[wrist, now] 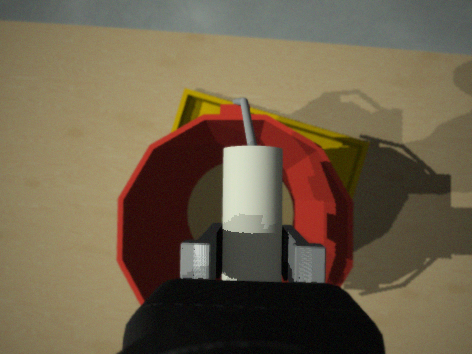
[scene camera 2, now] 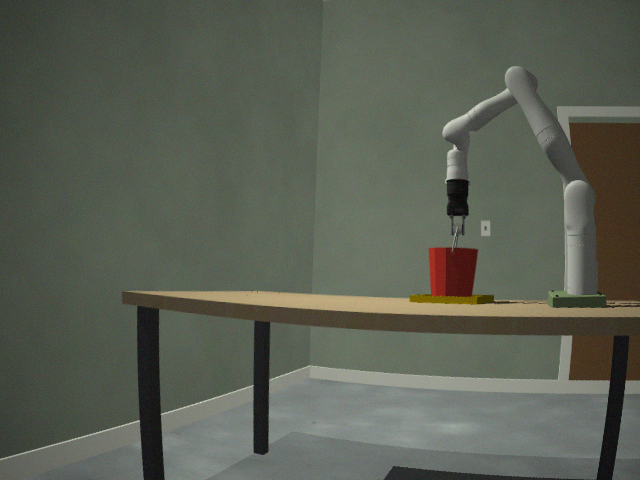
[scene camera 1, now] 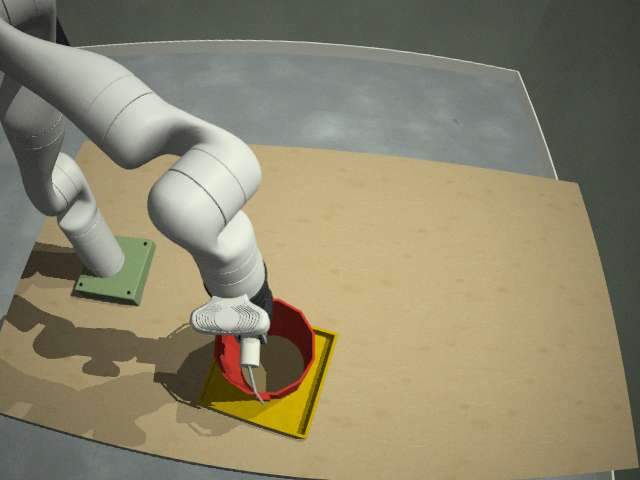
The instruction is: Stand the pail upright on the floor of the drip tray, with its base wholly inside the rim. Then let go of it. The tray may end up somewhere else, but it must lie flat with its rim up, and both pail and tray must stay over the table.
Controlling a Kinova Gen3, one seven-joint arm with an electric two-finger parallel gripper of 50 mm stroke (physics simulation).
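Places are measured from the arm's base along level axes (x ahead, y left, z up), in millimetres.
Pixels of known places: gripper, fingertip midpoint: (wrist: 251, 242) (scene camera 2: 457, 235) (scene camera 1: 252, 337); arm's base at its link origin: (scene camera 2: 581, 293) (scene camera 1: 107, 261).
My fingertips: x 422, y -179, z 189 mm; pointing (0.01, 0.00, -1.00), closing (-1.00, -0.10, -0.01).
For each thing: its top centre in the pictures, then the offset to it from my fingertips. Level surfaces: height alone.
- yellow drip tray at its top centre: (wrist: 247, 207) (scene camera 1: 268, 368) (scene camera 2: 454, 295) dx +8, dy -6, dz -204 mm
- white grip at its top centre: (wrist: 251, 258) (scene camera 1: 249, 330) dx +0, dy +1, dz +36 mm
- wooden table at its surface level: dz -230 mm
The red pail (scene camera 1: 297, 328) (scene camera 2: 452, 271) (wrist: 160, 215) is upright over the yellow drip tray (scene camera 1: 289, 418) (scene camera 2: 449, 299) (wrist: 345, 160). The tray lies flat on the table, rim up. In scene camera 2 the pail's base is within the tray's width and at about rim height. The rim hides the very bottom, so I cannot tell whether it touches the tray floor. My gripper (scene camera 1: 251, 339) (scene camera 2: 458, 233) (wrist: 251, 242) is above the pail, shut on the white grip (scene camera 1: 250, 353) (wrist: 252, 190) of its raised wire handle. The arm and pail hide the tray's back left part in scene camera 1.
The wooden table (scene camera 1: 439, 310) (scene camera 2: 310, 310) has its near edge a little beyond the tray in scene camera 1. The green base plate (scene camera 1: 135, 268) (scene camera 2: 576, 299) of the arm is on the table, to the left in scene camera 1.
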